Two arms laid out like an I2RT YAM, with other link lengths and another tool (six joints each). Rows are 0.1 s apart.
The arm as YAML. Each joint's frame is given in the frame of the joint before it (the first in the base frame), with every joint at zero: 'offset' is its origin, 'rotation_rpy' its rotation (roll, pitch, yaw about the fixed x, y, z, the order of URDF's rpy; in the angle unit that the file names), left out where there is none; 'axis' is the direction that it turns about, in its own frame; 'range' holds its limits. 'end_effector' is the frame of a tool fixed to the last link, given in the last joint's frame.
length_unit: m
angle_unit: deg
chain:
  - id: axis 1
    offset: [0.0, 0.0, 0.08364]
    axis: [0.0, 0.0, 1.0]
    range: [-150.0, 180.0]
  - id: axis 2
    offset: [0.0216, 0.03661, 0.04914]
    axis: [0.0, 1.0, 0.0]
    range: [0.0, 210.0]
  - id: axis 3
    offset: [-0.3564, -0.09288, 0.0]
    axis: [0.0, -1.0, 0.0]
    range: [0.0, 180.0]
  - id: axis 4
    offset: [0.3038, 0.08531, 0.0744]
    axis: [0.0, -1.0, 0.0]
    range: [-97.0, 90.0]
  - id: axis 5
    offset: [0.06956, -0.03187, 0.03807]
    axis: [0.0, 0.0, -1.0]
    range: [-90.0, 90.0]
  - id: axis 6
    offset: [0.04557, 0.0, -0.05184]
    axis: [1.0, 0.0, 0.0]
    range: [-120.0, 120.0]
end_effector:
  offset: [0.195, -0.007, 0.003]
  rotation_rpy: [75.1, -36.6, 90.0]
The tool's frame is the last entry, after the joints.
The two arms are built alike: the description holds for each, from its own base.
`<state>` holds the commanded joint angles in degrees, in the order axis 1, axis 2, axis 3, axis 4, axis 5, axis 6, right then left.
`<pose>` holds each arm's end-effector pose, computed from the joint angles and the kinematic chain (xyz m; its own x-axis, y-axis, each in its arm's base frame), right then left.
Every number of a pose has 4 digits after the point.
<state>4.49 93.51 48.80 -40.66 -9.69 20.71 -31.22 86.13 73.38 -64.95 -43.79 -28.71</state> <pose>0.3198 0.0554 0.0196 0.7873 0.5958 0.1585 0.5754 -0.8024 0.1583 0.3868 -0.0471 0.2514 0.3604 0.6177 0.6990 0.6409 -0.7085 0.2956</pose>
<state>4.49 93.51 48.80 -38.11 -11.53 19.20 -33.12 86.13 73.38 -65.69 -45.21 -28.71</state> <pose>0.3329 0.0641 0.0216 0.7610 0.6122 0.2148 0.5911 -0.7907 0.1594 0.3841 -0.0541 0.2549 0.3759 0.5880 0.7162 0.6201 -0.7340 0.2771</pose>
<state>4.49 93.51 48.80 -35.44 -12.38 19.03 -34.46 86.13 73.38 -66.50 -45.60 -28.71</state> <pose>0.3467 0.0687 0.0237 0.7469 0.6118 0.2605 0.5875 -0.7907 0.1723 0.3804 -0.0600 0.2554 0.3945 0.5698 0.7209 0.6058 -0.7511 0.2622</pose>
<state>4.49 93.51 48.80 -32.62 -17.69 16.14 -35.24 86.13 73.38 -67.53 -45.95 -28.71</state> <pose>0.3591 0.0915 0.0311 0.6888 0.6327 0.3541 0.6301 -0.7639 0.1393 0.3765 -0.0618 0.2558 0.4097 0.5538 0.7249 0.5992 -0.7625 0.2439</pose>
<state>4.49 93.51 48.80 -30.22 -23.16 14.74 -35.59 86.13 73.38 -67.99 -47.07 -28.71</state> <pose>0.3680 0.1140 0.0408 0.6431 0.6266 0.4403 0.6590 -0.7456 0.0987 0.3761 -0.0600 0.2589 0.4079 0.5377 0.7379 0.5959 -0.7691 0.2310</pose>
